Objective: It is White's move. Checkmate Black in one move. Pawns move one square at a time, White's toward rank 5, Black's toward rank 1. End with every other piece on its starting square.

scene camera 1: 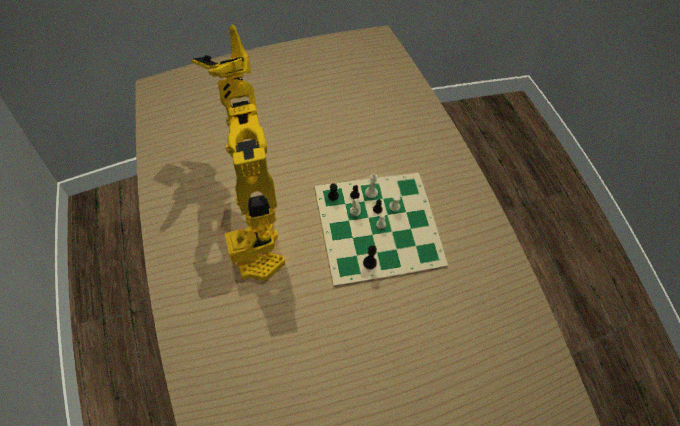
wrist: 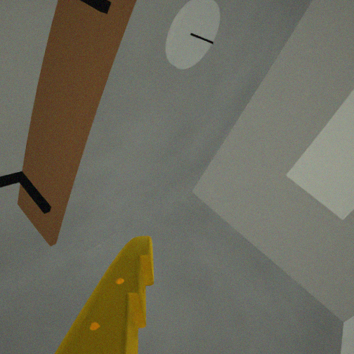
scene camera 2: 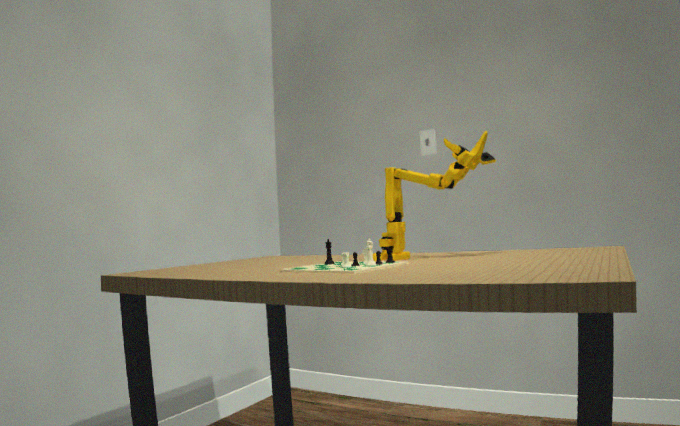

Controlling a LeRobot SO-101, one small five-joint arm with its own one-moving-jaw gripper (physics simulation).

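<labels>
Chessboard: shows in scene camera 1 and scene camera 2. Chessboard out of frame in the wrist view. Same spot on the chessboard: [scene camera 1: 410,243] and [scene camera 2: 314,267].
</labels>
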